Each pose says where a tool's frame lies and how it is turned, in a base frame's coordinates. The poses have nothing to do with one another.
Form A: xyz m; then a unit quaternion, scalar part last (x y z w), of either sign.
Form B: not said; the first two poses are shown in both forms.
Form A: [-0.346 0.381 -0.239 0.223 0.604 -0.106 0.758]
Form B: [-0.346 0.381 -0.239 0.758 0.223 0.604 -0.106]
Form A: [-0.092 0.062 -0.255 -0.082 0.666 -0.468 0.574]
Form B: [-0.092 0.062 -0.255 0.574 -0.082 0.666 -0.468]
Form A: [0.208 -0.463 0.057 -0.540 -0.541 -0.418 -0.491]
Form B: [0.208 -0.463 0.057 0.491 0.540 0.541 0.418]
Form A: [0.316 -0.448 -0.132 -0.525 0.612 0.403 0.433]
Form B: [0.316 -0.448 -0.132 0.433 -0.525 0.612 0.403]
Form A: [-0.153 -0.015 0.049 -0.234 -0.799 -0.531 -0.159]
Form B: [-0.153 -0.015 0.049 0.159 0.234 0.799 0.531]
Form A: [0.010 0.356 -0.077 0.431 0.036 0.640 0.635]
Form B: [0.010 0.356 -0.077 0.635 0.431 0.036 0.640]
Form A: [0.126 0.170 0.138 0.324 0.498 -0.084 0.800]
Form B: [0.126 0.170 0.138 0.800 0.324 0.498 -0.084]
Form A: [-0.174 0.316 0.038 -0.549 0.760 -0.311 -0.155]
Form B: [-0.174 0.316 0.038 0.155 0.549 -0.760 0.311]
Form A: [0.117 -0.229 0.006 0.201 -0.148 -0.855 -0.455]
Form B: [0.117 -0.229 0.006 0.455 -0.201 0.148 0.855]
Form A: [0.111 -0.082 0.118 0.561 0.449 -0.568 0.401]
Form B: [0.111 -0.082 0.118 0.401 0.561 0.449 -0.568]
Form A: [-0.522 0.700 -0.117 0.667 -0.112 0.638 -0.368]
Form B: [-0.522 0.700 -0.117 0.368 -0.667 0.112 -0.638]
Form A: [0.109 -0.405 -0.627 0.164 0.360 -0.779 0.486]
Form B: [0.109 -0.405 -0.627 0.486 0.164 0.360 -0.779]
